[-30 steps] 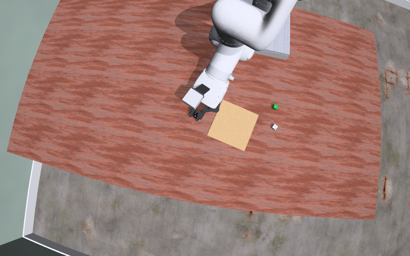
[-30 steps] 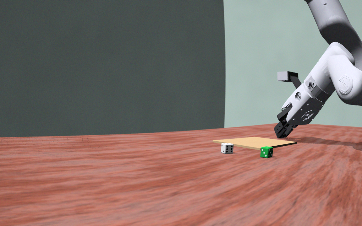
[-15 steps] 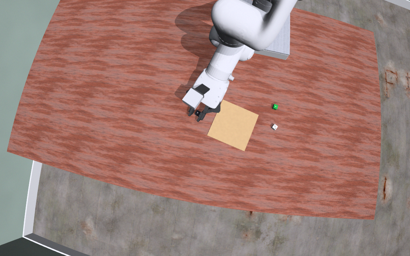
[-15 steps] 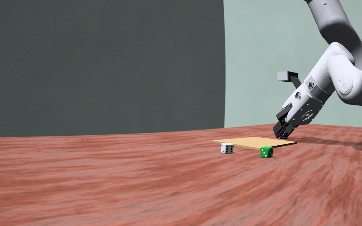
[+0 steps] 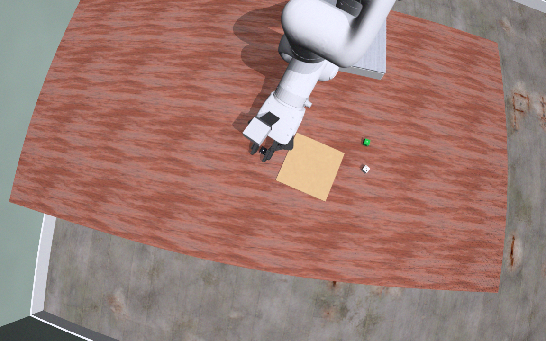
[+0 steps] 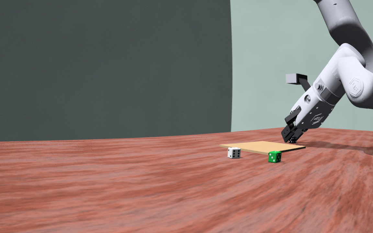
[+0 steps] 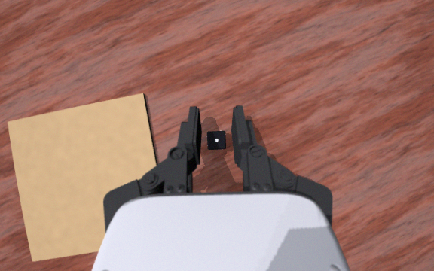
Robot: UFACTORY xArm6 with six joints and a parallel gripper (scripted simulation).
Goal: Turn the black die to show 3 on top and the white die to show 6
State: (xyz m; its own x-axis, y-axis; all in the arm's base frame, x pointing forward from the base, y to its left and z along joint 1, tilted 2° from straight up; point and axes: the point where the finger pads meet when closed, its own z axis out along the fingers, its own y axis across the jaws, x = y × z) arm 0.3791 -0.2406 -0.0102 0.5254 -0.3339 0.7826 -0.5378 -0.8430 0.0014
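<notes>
The black die is 20 mm below my hand. Also, from my hand: green die: 30 mm behind, 280 mm to the left, 20 mm below; then white die: 40 mm ahead, 270 mm to the left, 20 mm below; then tan mat: 40 mm ahead, 130 mm to the left, 20 mm below.
</notes>
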